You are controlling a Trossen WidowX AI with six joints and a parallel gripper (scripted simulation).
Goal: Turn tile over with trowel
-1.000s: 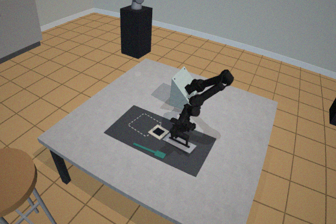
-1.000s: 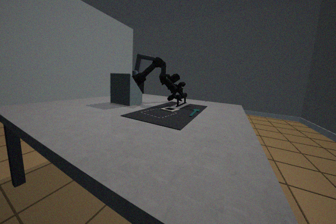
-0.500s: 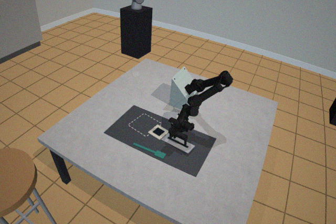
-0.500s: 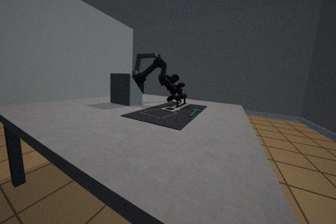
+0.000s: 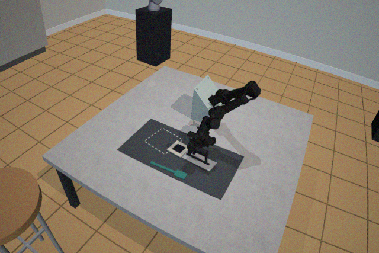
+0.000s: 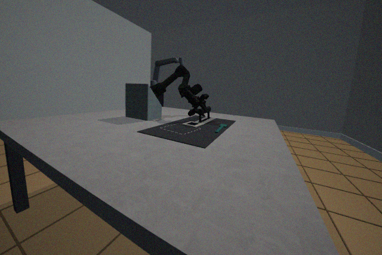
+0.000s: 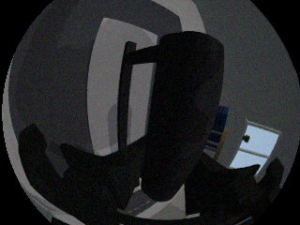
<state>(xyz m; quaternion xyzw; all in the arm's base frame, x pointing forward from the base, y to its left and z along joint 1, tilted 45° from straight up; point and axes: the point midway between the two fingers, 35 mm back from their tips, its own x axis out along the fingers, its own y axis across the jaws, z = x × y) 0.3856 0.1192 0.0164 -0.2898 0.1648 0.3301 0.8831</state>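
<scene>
My gripper tip is 80 mm to the left of the dark mat, 80 mm above it and 20 mm past it. From my gripper tip the other things lie so: green flat tool: 120 mm ahead, 50 mm to the right, 50 mm below; black-handled tool: 20 mm behind, 10 mm below; tile: 110 mm to the right, 50 mm below, 40 mm behind.
</scene>
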